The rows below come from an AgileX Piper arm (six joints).
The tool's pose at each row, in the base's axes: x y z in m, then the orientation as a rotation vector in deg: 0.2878 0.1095 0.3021 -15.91 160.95 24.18; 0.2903 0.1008 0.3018 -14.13 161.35 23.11; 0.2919 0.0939 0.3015 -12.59 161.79 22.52; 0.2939 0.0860 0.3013 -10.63 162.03 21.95; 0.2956 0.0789 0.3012 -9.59 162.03 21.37; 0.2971 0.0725 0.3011 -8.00 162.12 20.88
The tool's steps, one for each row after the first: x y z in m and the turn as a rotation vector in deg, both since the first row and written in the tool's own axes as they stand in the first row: -0.0010 -0.0088 -0.0018 0.93 0.00 1.13; -0.0014 -0.0157 -0.0033 1.51 0.13 2.17; -0.0021 -0.0237 -0.0051 2.11 0.01 3.46; -0.0026 -0.0307 -0.0068 2.62 -0.18 4.08; -0.0030 -0.0371 -0.0083 3.12 -0.36 5.11
